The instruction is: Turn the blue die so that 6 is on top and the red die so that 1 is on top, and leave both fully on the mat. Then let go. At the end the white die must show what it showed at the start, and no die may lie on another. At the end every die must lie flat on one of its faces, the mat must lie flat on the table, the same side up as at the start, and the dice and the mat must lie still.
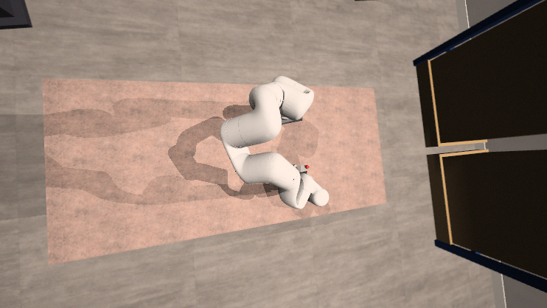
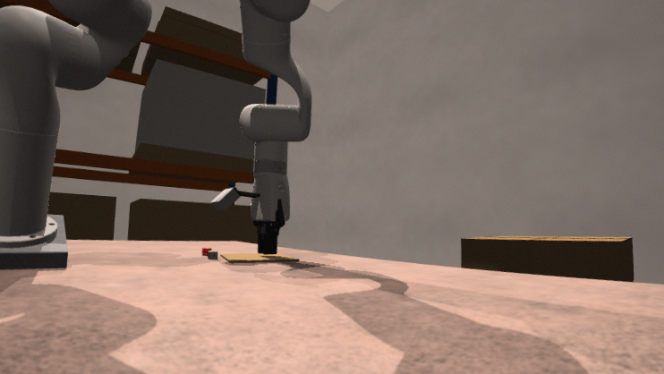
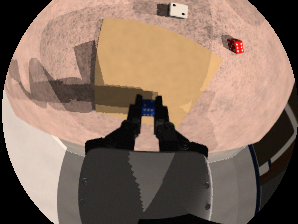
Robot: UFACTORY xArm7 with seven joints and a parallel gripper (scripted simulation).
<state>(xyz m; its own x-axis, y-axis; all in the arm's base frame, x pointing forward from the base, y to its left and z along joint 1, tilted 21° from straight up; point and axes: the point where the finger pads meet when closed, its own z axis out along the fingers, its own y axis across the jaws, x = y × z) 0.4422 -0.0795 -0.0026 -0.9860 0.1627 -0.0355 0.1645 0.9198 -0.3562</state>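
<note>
Right now my hand is 10 mm above the blue die. From my hand the other things lie so: tan mat: 20 mm behind, 30 mm below; red die: 80 mm behind, 110 mm to the left, 20 mm below; white die: 110 mm behind, 40 mm to the left, 20 mm below.
</note>
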